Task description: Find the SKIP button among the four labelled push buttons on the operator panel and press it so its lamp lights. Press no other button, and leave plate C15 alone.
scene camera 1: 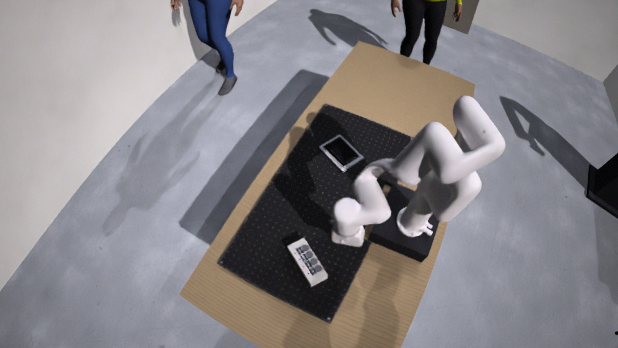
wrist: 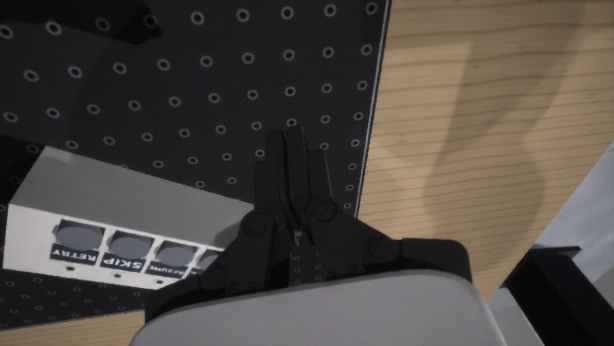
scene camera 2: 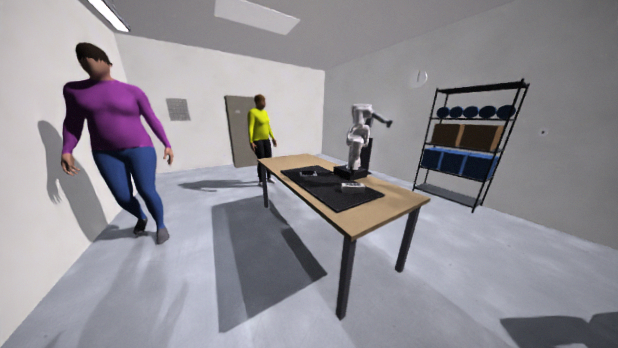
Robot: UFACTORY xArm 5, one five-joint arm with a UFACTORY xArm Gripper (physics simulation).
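Where they show: gripper, fingertip midpoint: (scene camera 1: 349,243) (wrist: 291,149) (scene camera 2: 352,175); arm's base at its link origin: (scene camera 1: 411,221).
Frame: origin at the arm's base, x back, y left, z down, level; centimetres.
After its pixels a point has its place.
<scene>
The white operator panel (scene camera 1: 319,280) {x -15.2, y 37.3, z 3.6 cm} (scene camera 2: 353,188) {x -24.4, y 37.3, z 2.7 cm} (wrist: 27,240) {x -29.3, y 31.5, z 1.2 cm} lies on the black mat. In the wrist view it is at lower left, with its labels upside down. The SKIP button (wrist: 130,246) {x -23.4, y 31.9, z 0.8 cm} is between the RETRY button (wrist: 80,237) {x -26.2, y 30.9, z 0.8 cm} and the RESUME button (wrist: 173,254) {x -20.9, y 33.0, z 0.9 cm}. A fourth button (wrist: 209,260) {x -18.4, y 33.9, z 0.8 cm} is partly hidden by the gripper. The small lamp (wrist: 117,275) {x -25.0, y 35.7, z 1.1 cm} at SKIP looks dark. My gripper (wrist: 291,149) {x -14.5, y 21.5, z -1.6 cm} is shut and empty, to the panel's right in the wrist view, not over SKIP. A silver-rimmed dark plate (scene camera 1: 353,165) (scene camera 2: 308,173) lies apart; its label is unreadable.
The perforated mat (scene camera 1: 250,240) {x -45.5, y 40.3, z 6.3 cm} (wrist: 190,85) {x -19.7, y 22.9, z 6.4 cm} lies on the wooden table (scene camera 1: 395,65) {x -53.9, y -92.3, z 7.7 cm} (wrist: 415,100) {x -3.0, y 23.4, z 7.7 cm}. The arm's black base block (scene camera 1: 395,245) {x -0.3, y 10.8, z 2.2 cm} (scene camera 2: 350,174) {x -10.2, y 12.4, z 1.3 cm} stands beside the mat. One person (scene camera 2: 110,115) stands at left, another (scene camera 2: 260,125) beyond the table. A shelf rack (scene camera 2: 480,88) stands at right.
</scene>
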